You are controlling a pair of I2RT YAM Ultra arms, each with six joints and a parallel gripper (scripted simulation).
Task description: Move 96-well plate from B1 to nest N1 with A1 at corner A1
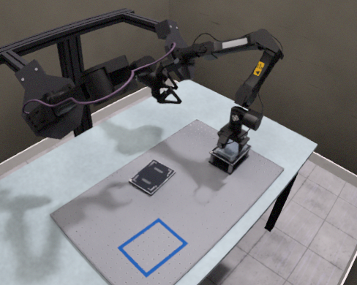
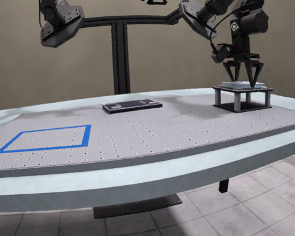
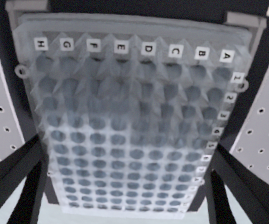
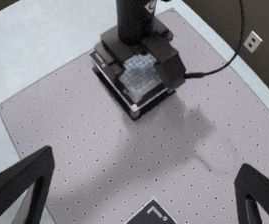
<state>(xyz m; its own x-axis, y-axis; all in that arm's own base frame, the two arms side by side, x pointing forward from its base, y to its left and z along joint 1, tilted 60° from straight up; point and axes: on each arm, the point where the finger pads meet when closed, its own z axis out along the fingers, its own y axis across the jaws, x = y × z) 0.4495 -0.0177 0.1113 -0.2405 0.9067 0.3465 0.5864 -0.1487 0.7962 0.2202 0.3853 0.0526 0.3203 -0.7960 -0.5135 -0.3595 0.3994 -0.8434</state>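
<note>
My left gripper is now right at the white 96-well plate.
</note>
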